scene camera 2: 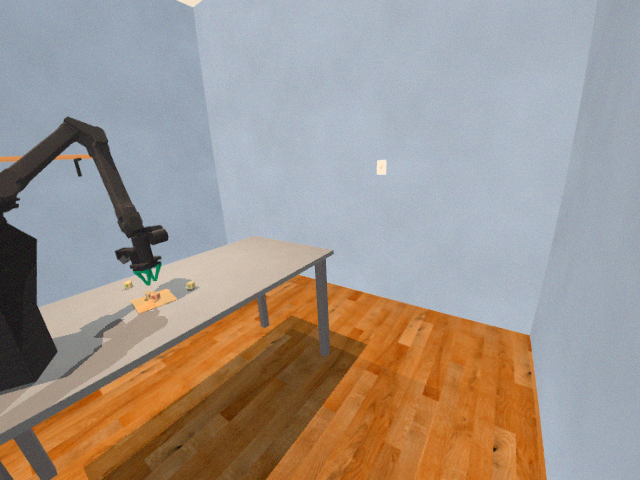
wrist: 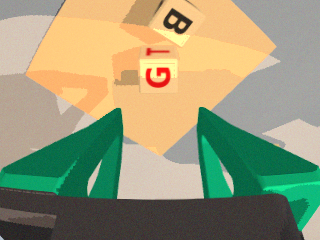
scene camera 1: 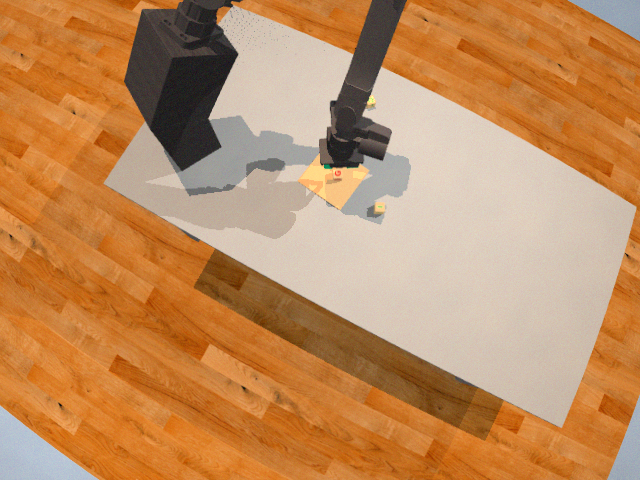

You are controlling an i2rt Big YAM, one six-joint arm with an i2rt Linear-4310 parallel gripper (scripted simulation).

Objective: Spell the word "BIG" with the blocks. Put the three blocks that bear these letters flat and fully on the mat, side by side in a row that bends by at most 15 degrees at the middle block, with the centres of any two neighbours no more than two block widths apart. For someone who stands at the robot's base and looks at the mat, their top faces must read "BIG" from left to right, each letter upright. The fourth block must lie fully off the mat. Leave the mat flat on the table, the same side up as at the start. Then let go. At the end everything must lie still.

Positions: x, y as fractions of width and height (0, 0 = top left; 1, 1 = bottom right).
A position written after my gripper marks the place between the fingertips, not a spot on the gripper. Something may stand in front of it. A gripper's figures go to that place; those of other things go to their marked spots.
Scene:
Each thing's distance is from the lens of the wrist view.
my gripper (wrist: 0.50, 0.49): 0.13 m
orange mat (wrist: 0.28, 0.26): 0.20 m

